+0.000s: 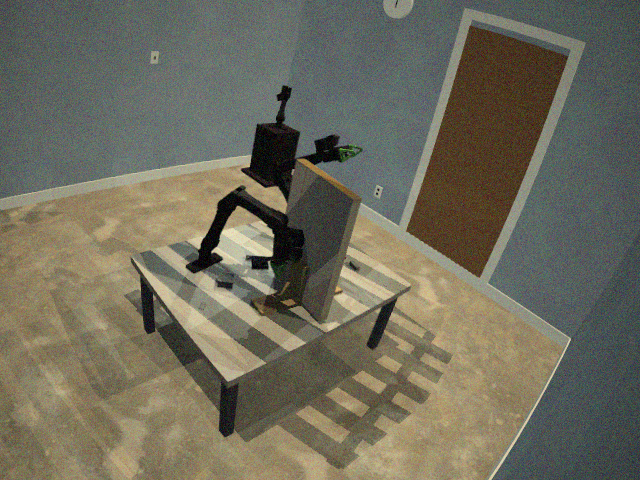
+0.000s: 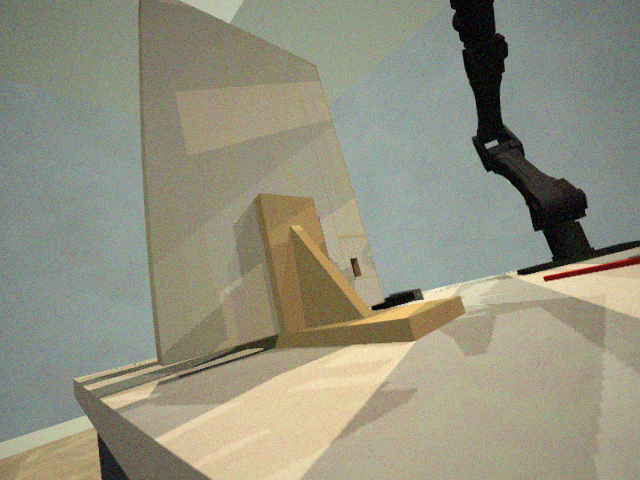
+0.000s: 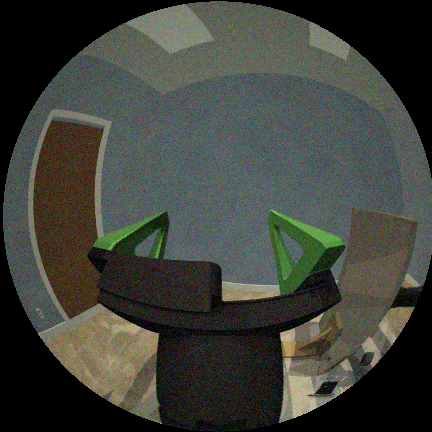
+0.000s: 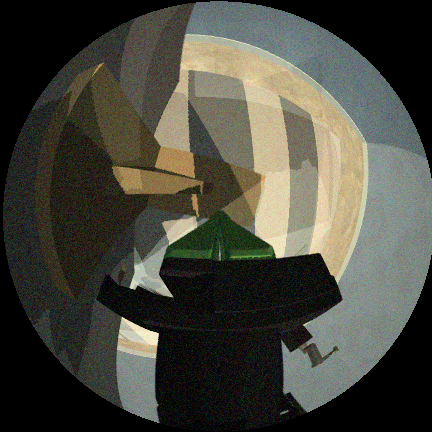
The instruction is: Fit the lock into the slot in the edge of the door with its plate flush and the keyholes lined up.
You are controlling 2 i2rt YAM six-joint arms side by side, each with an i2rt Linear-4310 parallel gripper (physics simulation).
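Places are measured from the left arm's base along level axes (x left, y ahead, z down), in millimetres.
Pixels of known places: left gripper, fingertip midpoint: [image 1: 358, 150] [image 3: 218, 215]; right gripper, fingertip midpoint: [image 1: 277, 279] [image 4: 219, 216]; left arm's base, link origin: [image 2: 575, 261]; right arm's base, link origin: [image 1: 204, 263].
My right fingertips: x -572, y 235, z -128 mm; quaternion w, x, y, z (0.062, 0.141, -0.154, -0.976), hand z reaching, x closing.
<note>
Ahead of a thing's pixels: the offset from my right fingertips to its middle. "spot": to the spot under its first point. Level surfaces: height alone.
The door [image 1: 330, 232] [image 2: 206, 180] [image 3: 380, 260] is a grey panel standing upright on the table. A small dark hole {spot: dx +180, dy -55, dz +33 mm} [image 2: 355, 267] [image 4: 121, 274] shows low in its face. The edge slot cannot be made out. A black block with a thin plate, apparently the lock {dx +196, dy -217, dz +117 mm} [image 1: 258, 261] [image 3: 326, 388], lies on the table near the door. My right gripper [image 1: 279, 273] [image 4: 219, 216] is shut and empty, low beside the door; its fingertips meet. My left gripper [image 1: 358, 150] [image 3: 218, 215] is open and empty, raised beyond the door.
A wooden bracket [image 1: 268, 304] [image 2: 289, 258] [image 3: 300, 348] [image 4: 120, 110] stands against the door, its foot on the striped table {dz +128 mm} [image 1: 242, 356]. A small dark block {dx -55, dy -241, dz +110 mm} [image 1: 223, 284] lies left of the door, and another dark piece {dx +547, dy +163, dz +117 mm} [image 1: 353, 266] lies to its right. A black pedestal [image 1: 276, 149] stands behind.
</note>
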